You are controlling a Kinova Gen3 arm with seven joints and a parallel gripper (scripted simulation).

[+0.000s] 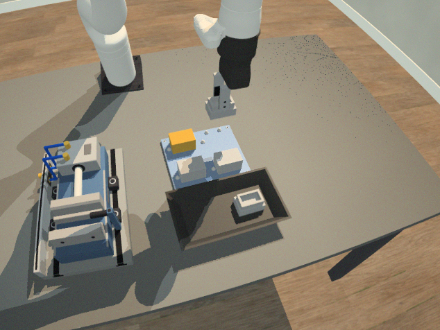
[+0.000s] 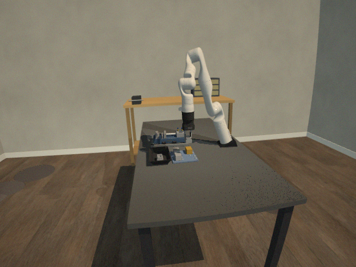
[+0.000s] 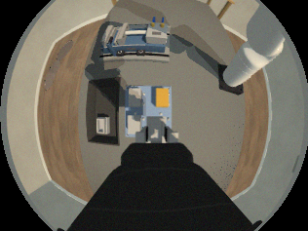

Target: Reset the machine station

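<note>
Right now the plain gray blank is 7 cm ahead of my hand, 8 cm to the right of it and 14 cm below it. From my hand the other things lie so: yellow brass blank (2 cm behind, 9 cm to the right, 14 cm below); vise (11 cm ahead, 34 cm to the right, 13 cm below).
</note>
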